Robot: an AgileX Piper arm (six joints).
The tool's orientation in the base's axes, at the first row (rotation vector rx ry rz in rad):
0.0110 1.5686 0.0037
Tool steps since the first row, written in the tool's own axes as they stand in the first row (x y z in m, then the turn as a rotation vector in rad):
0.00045 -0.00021 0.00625 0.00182 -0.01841 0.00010
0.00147 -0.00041 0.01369 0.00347 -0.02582 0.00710
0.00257 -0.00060 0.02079 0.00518 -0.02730 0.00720
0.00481 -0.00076 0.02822 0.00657 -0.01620 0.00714
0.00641 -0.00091 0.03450 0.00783 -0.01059 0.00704
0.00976 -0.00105 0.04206 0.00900 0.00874 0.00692
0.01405 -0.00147 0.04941 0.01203 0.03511 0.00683
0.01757 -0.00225 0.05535 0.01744 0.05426 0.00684
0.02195 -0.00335 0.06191 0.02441 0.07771 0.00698
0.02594 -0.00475 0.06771 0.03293 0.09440 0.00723
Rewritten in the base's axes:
0.00625 -0.00023 -0.00044 0.00002 -0.01839 -0.00199
0.01369 -0.00046 -0.00144 0.00699 -0.02582 -0.00370
0.02079 -0.00067 -0.00253 0.00708 -0.02728 -0.00542
0.02823 -0.00085 -0.00476 0.00708 -0.01617 -0.00671
0.03451 -0.00101 -0.00634 0.00701 -0.01055 -0.00791
0.04208 -0.00115 -0.00968 0.00698 0.00879 -0.00890
0.04943 -0.00157 -0.01396 0.00702 0.03519 -0.01169
0.05538 -0.00234 -0.01747 0.00713 0.05439 -0.01692
0.06194 -0.00343 -0.02185 0.00739 0.07790 -0.02367
0.06774 -0.00482 -0.02584 0.00774 0.09467 -0.03203

